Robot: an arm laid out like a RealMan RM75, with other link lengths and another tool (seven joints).
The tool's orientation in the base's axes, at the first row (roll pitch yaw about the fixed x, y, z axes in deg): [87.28 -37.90 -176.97]
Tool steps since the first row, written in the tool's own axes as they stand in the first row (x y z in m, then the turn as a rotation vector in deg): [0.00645 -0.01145 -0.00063 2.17 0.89 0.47]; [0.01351 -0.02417 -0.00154 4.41 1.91 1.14]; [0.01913 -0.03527 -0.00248 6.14 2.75 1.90]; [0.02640 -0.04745 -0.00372 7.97 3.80 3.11]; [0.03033 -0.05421 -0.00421 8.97 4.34 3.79]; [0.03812 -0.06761 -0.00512 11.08 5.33 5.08]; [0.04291 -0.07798 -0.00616 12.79 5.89 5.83]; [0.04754 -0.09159 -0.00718 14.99 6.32 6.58]
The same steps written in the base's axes. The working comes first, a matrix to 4 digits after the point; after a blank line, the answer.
The tool's axes in the first row as the columns of a matrix, in the base's axes (used below as rounded here):
[-0.7880 0.6152 -0.0237]
[-0.0417 -0.0150 0.9990]
[0.6143 0.7882 0.0374]

[-0.01211 -0.00073 -0.00509 -1.17 0.37 2.05]; [-0.02548 -0.00174 -0.01081 -2.33 0.93 4.26]; [-0.03671 -0.00275 -0.01614 -3.19 1.60 6.01]; [-0.04991 -0.00411 -0.02132 -4.02 2.72 8.01]; [-0.05715 -0.00466 -0.02425 -4.49 3.35 9.07]; [-0.07151 -0.00569 -0.03006 -5.57 4.53 11.20]; [-0.08164 -0.00677 -0.03533 -6.59 5.20 12.72]; [-0.09364 -0.00778 -0.04326 -8.08 5.85 14.44]
